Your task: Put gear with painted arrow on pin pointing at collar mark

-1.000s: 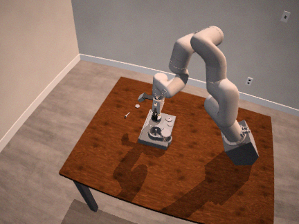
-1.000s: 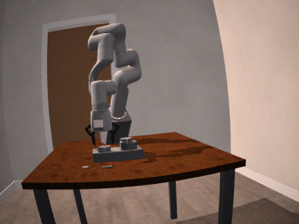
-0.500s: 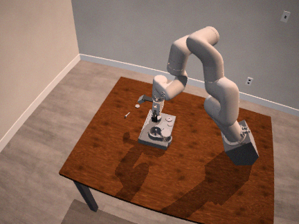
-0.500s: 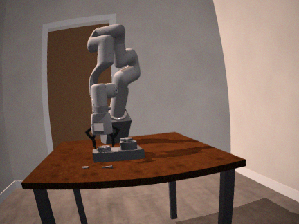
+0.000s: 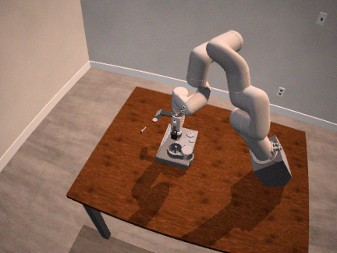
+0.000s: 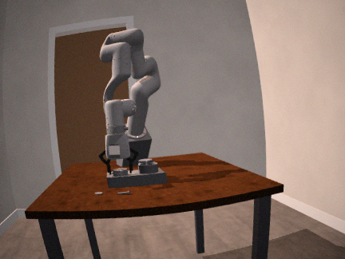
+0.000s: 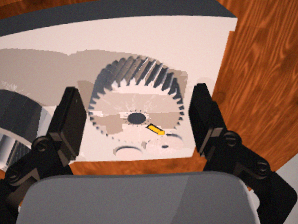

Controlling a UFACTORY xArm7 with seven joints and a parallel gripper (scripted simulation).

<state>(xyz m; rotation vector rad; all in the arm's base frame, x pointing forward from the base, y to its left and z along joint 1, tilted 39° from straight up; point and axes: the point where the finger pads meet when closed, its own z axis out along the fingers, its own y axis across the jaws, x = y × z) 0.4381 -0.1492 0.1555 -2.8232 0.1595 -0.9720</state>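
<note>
My hand is right at the toothed gear. Round my hand: small bolt: 190 mm ahead, 50 mm below; then washer: 150 mm ahead, 100 mm to the right, 60 mm below.
</note>
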